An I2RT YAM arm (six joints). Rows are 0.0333 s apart.
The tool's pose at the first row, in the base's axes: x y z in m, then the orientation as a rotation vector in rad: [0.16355 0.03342 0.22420 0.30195 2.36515 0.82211]
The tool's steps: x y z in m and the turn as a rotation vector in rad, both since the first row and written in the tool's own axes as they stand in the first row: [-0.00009 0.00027 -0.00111 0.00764 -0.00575 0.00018]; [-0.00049 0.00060 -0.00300 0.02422 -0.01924 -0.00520]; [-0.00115 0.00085 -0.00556 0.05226 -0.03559 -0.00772]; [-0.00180 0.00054 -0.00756 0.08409 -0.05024 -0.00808]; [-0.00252 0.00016 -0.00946 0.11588 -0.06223 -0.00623]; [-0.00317 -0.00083 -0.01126 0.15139 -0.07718 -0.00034]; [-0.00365 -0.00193 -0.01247 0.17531 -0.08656 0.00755]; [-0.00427 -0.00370 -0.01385 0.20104 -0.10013 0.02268]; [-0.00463 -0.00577 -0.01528 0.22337 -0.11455 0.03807]
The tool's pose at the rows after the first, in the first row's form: [0.16294 0.03306 0.22510 0.30729 2.36345 0.81142]; [0.16210 0.03224 0.22667 0.31221 2.35850 0.78526]; [0.16105 0.03094 0.22873 0.32613 2.35593 0.74625]; [0.16032 0.02947 0.23009 0.34345 2.35617 0.70441]; [0.15972 0.02797 0.23137 0.36238 2.35838 0.66442]; [0.15911 0.02606 0.23218 0.38841 2.35879 0.62094]; [0.15873 0.02443 0.23247 0.41031 2.35941 0.59355]; [0.15834 0.02213 0.23252 0.44275 2.35647 0.56592]; [0.15771 0.01968 0.23229 0.47425 2.35097 0.54209]
